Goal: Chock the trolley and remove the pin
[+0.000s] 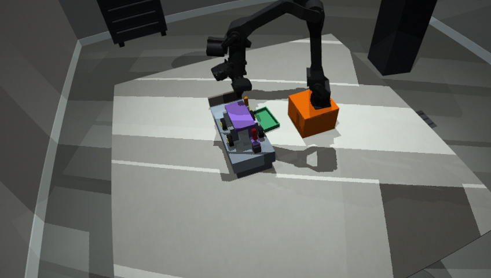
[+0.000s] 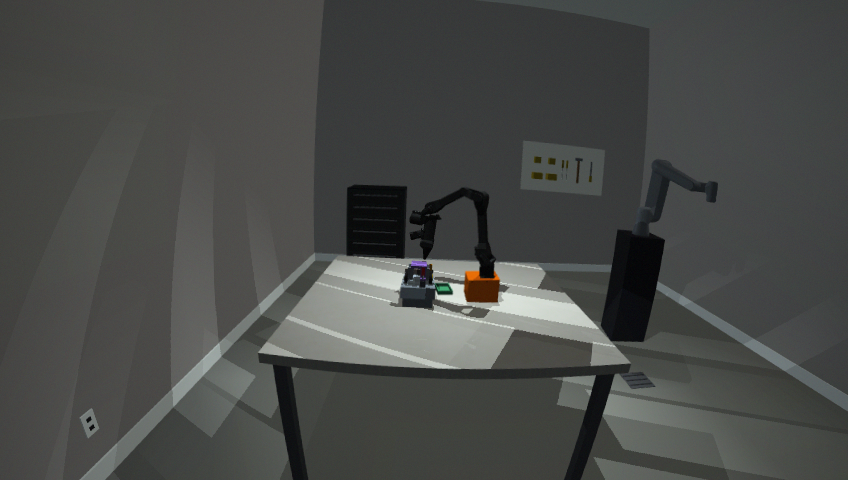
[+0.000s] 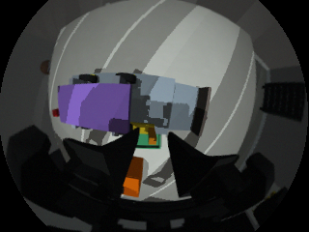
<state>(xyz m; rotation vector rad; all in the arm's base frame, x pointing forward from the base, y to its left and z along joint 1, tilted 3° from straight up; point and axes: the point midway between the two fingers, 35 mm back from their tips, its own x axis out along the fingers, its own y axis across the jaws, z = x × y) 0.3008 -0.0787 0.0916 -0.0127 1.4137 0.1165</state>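
Right now the red-headed stop pin is 20 mm behind my gripper tip, 220 mm to the left of it and 20 mm below it. The rest, counted from my gripper tip: yellow chock: 30 mm behind, 20 mm to the left, 70 mm below; grey ramp: 10 mm ahead, 120 mm to the left, 100 mm below; trolley: 10 mm ahead, 120 mm to the left, 40 mm below.
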